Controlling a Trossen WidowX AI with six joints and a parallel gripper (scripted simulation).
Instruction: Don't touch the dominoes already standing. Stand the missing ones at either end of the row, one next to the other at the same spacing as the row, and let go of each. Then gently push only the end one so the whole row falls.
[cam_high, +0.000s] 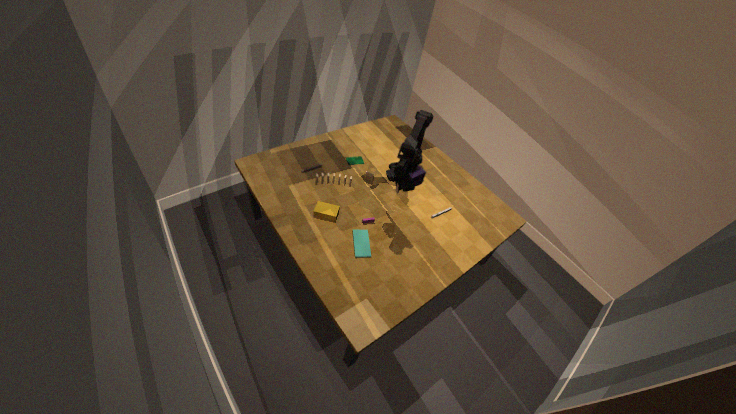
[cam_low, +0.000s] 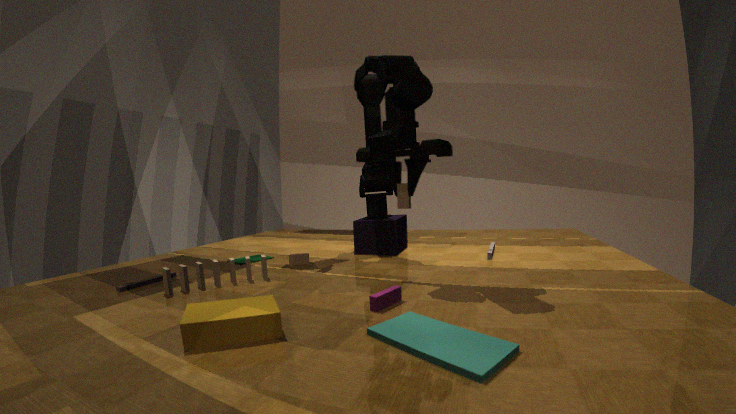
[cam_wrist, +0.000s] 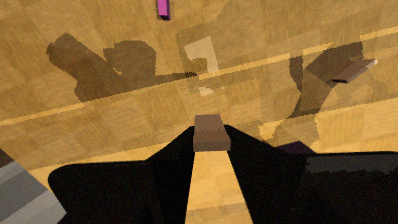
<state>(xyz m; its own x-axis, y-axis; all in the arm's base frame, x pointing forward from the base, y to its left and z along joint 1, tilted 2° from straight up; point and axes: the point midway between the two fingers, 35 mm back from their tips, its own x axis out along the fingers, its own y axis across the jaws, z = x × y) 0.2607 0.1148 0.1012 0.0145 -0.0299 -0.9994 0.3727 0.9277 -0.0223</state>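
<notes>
The green flat piece lies 43 cm to the right of my gripper tip, 16 cm below it and 10 cm behind it. From my gripper tip the other things lie so: purple block (17 cm ahead, 15 cm below, 1 cm to the right); then flat teal slab (29 cm ahead, 15 cm below, 7 cm to the left); then yellow block (31 cm ahead, 18 cm to the right, 14 cm below).
</notes>
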